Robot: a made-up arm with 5 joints.
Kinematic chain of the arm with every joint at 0, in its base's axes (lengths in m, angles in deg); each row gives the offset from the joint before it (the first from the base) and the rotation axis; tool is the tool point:
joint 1: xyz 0 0 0.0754 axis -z
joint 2: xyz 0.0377 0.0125 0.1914 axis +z
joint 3: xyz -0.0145 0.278 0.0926 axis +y
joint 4: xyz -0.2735 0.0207 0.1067 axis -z
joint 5: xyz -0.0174 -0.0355 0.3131 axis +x
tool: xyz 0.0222 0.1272 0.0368
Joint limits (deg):
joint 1: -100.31..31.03
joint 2: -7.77..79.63
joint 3: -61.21..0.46
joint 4: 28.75..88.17
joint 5: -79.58..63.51
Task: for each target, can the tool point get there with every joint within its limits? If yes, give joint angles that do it. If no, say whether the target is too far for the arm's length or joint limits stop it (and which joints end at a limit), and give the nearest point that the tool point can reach.
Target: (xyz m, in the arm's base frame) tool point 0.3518 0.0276 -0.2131
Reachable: no: joint limits stop it (at a limit: joint 1, joint 2, joint 3, joint 4, joint 5) | nearest point 0.3795 -0.2602 0.2857 | short by 0.577 m
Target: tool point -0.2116 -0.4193 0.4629
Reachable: yes | joints -88.71 16.15 -39.86 71.63 -64.69
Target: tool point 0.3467 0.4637 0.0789
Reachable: no: joint limits stop it (at a limit: joint 1, joint 2, joint 3, joint 4) | nearest point -0.0757 0.4924 0.2797 | short by 0.469 m
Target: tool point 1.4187 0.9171 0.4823
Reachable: no: too far | nearest point 0.6089 -0.2524 0.4124 | short by 1.424 m
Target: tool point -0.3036 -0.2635 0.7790
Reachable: yes | joints -49.79 43.72 -9.82 62.70 0.98
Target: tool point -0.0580 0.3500 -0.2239
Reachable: no: joint limits stop it (at a limit: joint 1, joint 3, joint 4, joint 5) | nearest point -0.0948 0.4863 0.2785 | short by 0.522 m
